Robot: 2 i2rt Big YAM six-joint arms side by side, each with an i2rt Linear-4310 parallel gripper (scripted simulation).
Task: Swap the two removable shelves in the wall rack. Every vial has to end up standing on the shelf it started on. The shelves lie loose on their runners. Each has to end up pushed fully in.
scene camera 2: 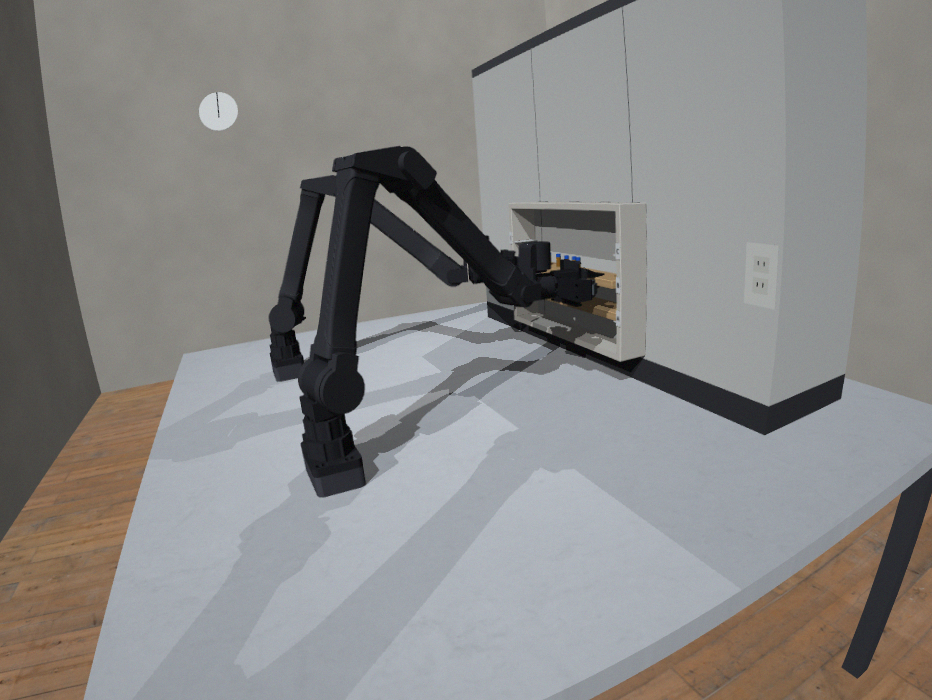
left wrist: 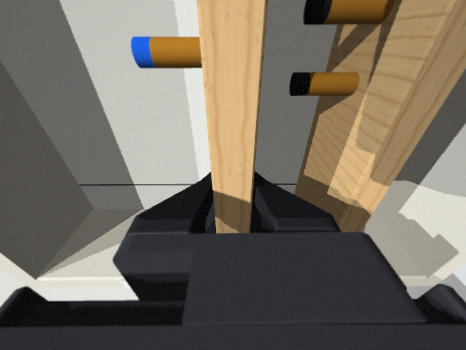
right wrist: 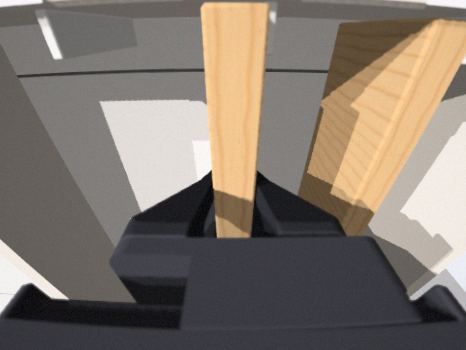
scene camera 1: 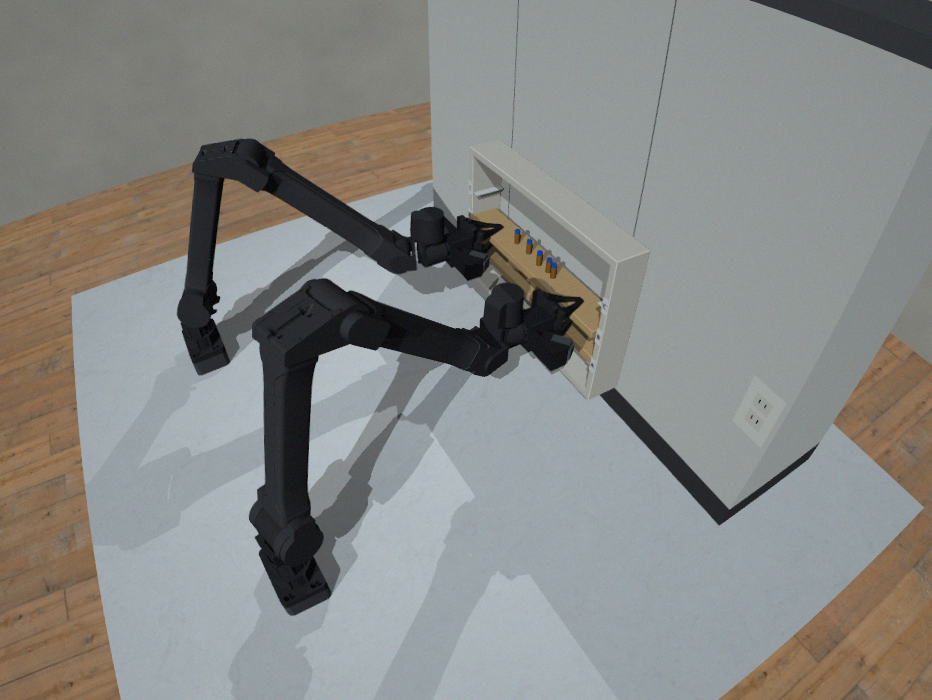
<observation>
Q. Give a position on a wall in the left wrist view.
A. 112,122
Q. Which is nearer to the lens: the wooden shelf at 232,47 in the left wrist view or the vial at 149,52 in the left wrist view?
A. The wooden shelf.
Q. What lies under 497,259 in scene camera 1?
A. A wooden shelf.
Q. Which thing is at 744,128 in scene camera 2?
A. A wall.
</observation>
